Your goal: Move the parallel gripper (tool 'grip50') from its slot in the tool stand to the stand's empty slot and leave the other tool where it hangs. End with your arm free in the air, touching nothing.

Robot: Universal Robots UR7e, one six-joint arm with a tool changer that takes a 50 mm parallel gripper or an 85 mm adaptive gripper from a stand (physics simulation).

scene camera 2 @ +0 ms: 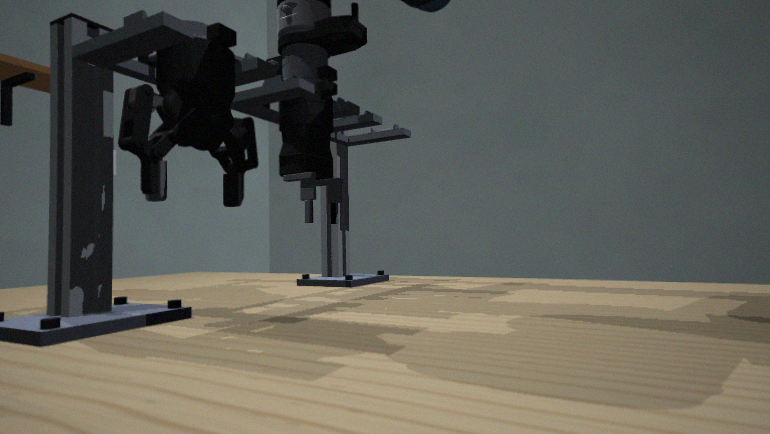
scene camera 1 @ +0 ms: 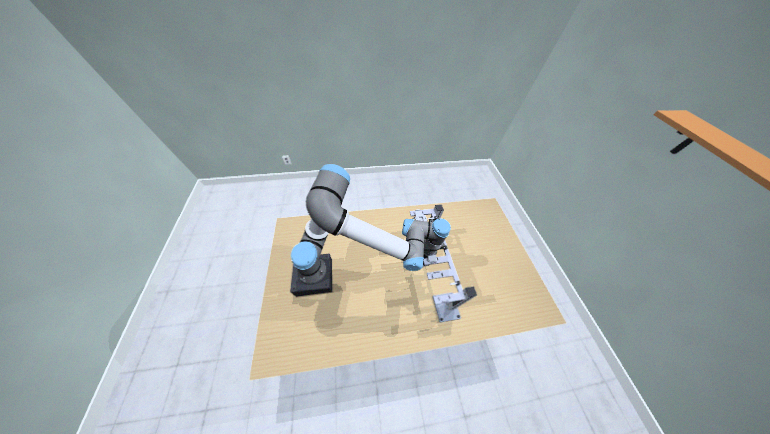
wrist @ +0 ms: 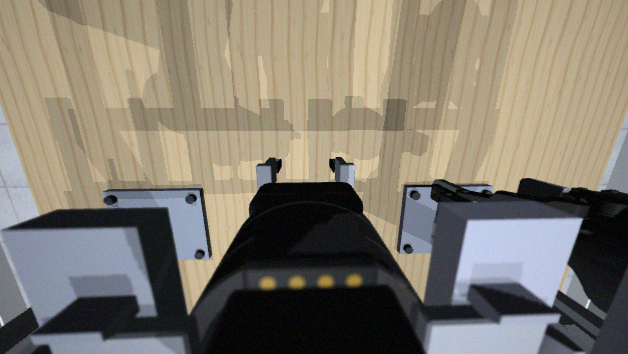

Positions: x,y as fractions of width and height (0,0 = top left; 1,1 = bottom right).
Labels:
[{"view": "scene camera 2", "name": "adaptive gripper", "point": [0.26,0.18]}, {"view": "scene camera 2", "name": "parallel gripper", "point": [0.40,0.28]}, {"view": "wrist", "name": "parallel gripper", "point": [0.48,0.66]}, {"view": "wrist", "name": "tool stand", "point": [0.14,0.77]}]

